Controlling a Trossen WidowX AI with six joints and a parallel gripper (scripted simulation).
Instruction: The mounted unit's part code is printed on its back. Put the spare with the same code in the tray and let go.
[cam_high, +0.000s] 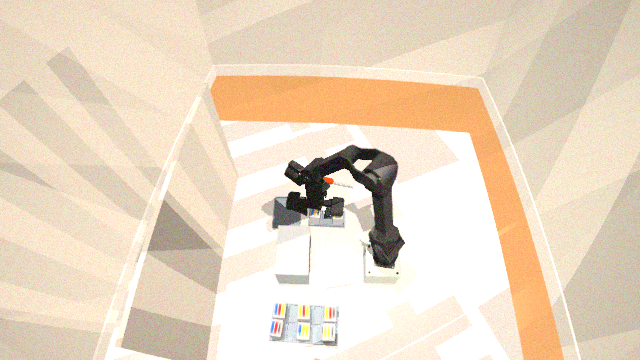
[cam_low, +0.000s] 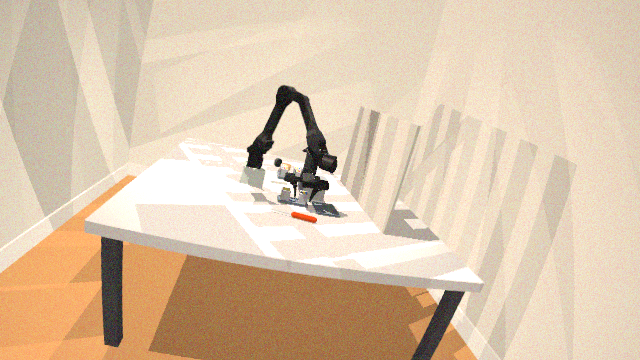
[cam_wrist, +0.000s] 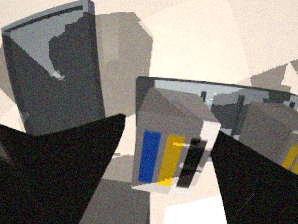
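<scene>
My gripper tip is now 11 cm short of the pale-blue tray, 1 cm to the left of it and 1 cm above it. The rest, counted from my gripper tip: mounted unit: 18 cm to the left, 4 cm ahead, 3 cm above; grey spare: 2 cm above.
</scene>
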